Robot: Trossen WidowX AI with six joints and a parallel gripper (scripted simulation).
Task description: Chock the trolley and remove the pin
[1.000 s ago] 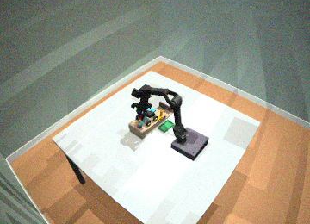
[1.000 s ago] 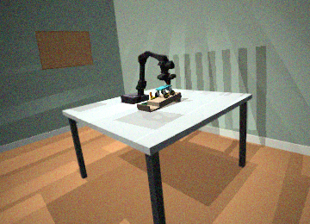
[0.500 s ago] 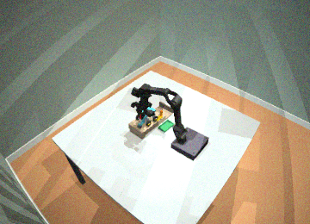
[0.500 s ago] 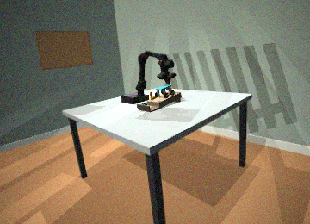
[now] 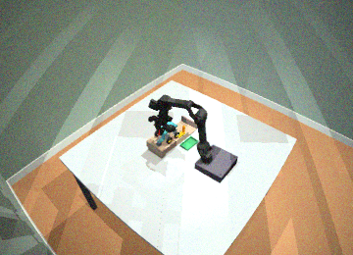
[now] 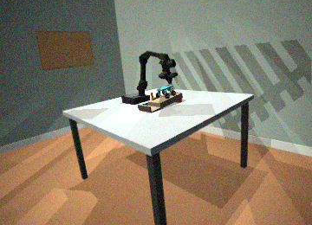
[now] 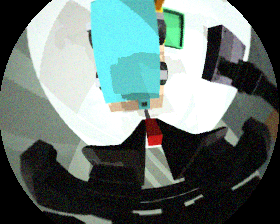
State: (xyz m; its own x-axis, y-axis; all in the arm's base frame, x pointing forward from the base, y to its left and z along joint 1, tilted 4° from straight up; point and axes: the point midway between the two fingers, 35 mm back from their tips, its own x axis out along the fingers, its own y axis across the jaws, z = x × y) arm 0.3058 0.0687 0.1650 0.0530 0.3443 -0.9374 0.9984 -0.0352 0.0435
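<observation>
Now: gripper tip 18 cm to the left of the yellow chock, 9 cm above it and 4 cm past it. Round my gripper tip: trolley 9 cm to the right, 6 cm below, 2 cm ahead; red-headed stop pin right at my gripper tip.
</observation>
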